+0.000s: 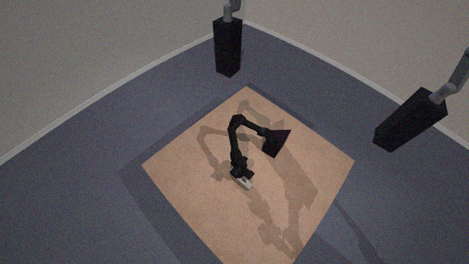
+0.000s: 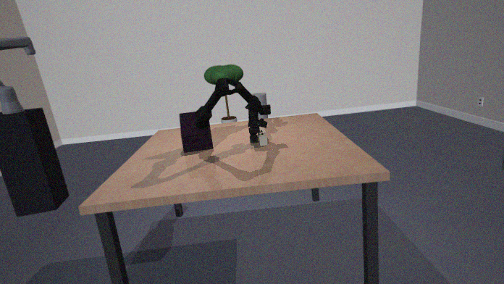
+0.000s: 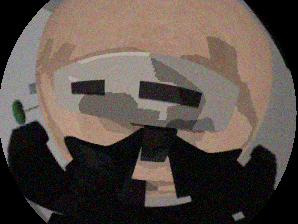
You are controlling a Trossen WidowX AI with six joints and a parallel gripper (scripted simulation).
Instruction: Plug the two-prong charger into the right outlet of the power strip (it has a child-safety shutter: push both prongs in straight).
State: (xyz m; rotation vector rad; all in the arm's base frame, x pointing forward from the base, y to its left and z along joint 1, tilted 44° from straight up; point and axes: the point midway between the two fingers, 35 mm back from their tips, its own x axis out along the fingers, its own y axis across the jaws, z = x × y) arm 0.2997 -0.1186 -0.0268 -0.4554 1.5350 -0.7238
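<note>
My gripper tip is now 2 cm short of the dark two-prong charger and 1 cm below it.
</note>
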